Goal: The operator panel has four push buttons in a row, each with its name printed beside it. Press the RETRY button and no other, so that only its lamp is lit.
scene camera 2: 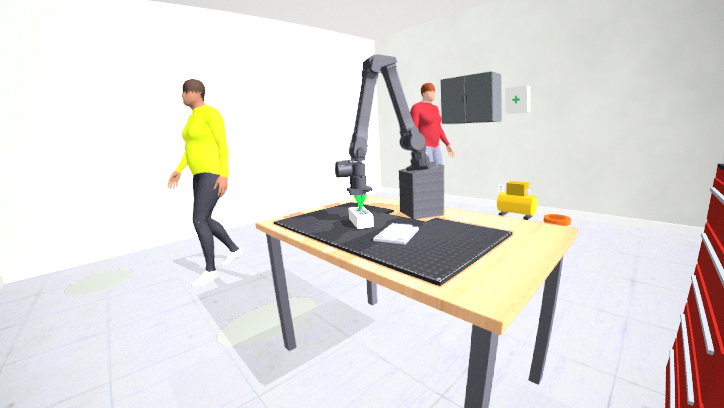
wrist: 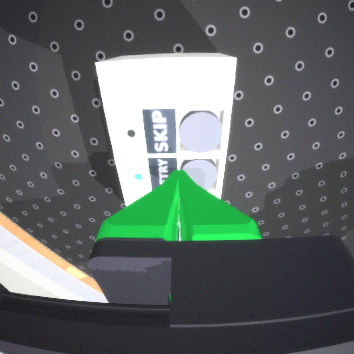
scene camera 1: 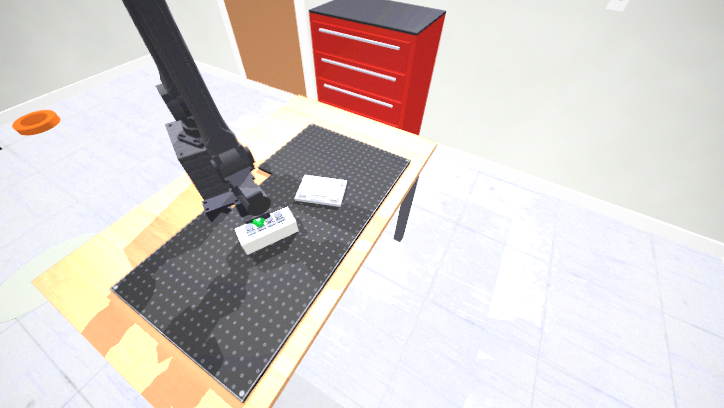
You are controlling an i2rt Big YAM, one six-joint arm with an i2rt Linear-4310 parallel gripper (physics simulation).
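Places are measured from the arm's base along level axes (x right, y down, z ahead), in centimetres.
Where they show: gripper, fingertip midpoint: (scene camera 2: 360, 210) (wrist: 178, 177) (scene camera 1: 261, 225); arm's base at its link origin: (scene camera 2: 421, 167).
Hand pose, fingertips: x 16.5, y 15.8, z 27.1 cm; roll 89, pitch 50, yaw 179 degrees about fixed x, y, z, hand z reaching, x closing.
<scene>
Each offset is from my fingertips to the top centre of the thing. "spot": to the spot under its first point. Level surfaces: height alone.
The white operator panel @[dx -0.7, dy -0.3, dz +1.2 cm] (scene camera 1: 272, 239) (scene camera 2: 361, 219) (wrist: 165, 82) lies on the black perforated mat. In the wrist view the SKIP button @[dx +1.7, dy -0.3, dz -3.0 cm] (wrist: 200, 131) is round and grey, its lamp @[dx +4.1, dy -0.1, dz +0.0 cm] (wrist: 131, 133) dark. Nearer the fingers is the RETRY button @[dx -0.7, dy +0.0, dz -1.1 cm] (wrist: 201, 168); its label @[spot: dx +0.9, dy +0.0, dz +0.5 cm] (wrist: 163, 172) is partly covered and its lamp @[dx +1.8, dy -0.1, dz +1.9 cm] (wrist: 138, 176) glows cyan. My gripper (scene camera 1: 258, 224) (scene camera 2: 360, 209) (wrist: 178, 177) is shut and empty, its green fingertips pointing down at the panel and overlapping the RETRY button's near edge in the wrist view. Contact cannot be told. The fingers hide the other two buttons and their lamps.
A flat white box @[dx -23.3, dy +2.7, dz +8.8 cm] (scene camera 1: 321, 190) (scene camera 2: 396, 233) lies on the mat @[dy +5.3 cm] (scene camera 1: 283, 304) (scene camera 2: 455, 248) near the panel. The arm's dark base block (scene camera 2: 421, 192) stands at the wooden table's @[dy +6.6 cm] (scene camera 2: 526, 273) far edge. A red drawer cabinet (scene camera 1: 359, 65) stands beyond the table. Two people stand on the floor.
</scene>
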